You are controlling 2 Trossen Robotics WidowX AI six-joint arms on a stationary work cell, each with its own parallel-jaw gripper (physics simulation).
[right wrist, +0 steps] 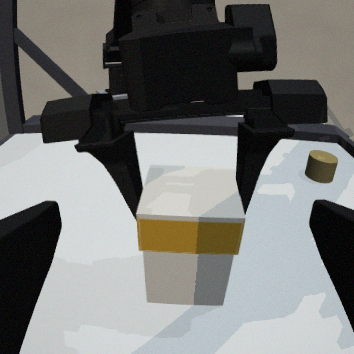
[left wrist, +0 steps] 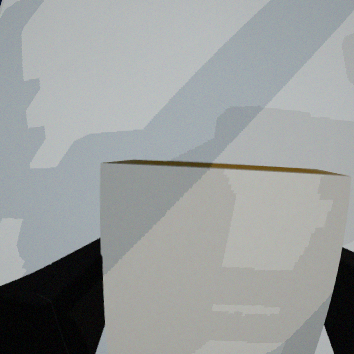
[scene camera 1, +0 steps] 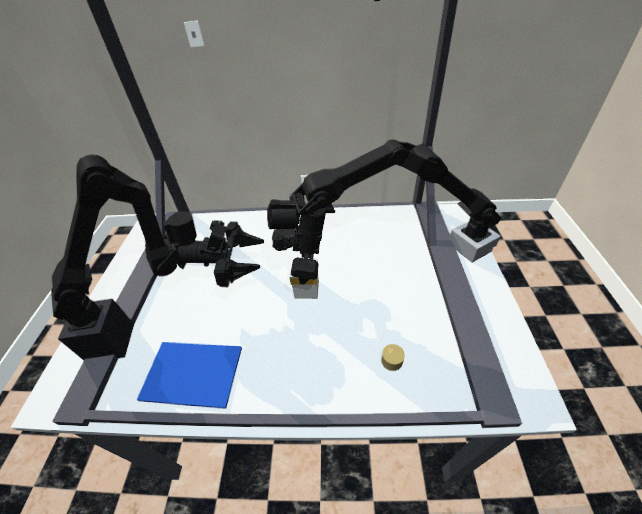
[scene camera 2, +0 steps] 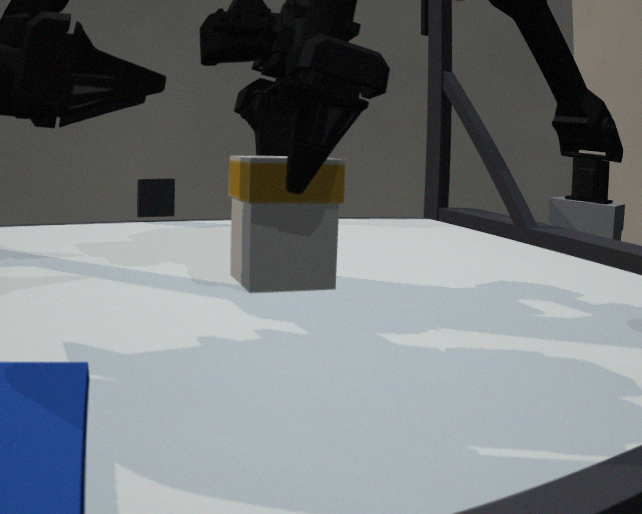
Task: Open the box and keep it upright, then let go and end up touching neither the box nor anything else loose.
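Note:
A box with a grey-white base stands upright on the table. Its lid, with a white top and orange sides, sits on the base. My left gripper points down and is shut on the lid, one finger on each of two opposite sides. My right gripper is open and empty, roughly level, apart from the box and facing it from the left in scene camera 1.
A blue square mat lies at the near left in scene camera 1. A small yellow-brown cylinder stands at the near right there. Dark frame beams border the white table.

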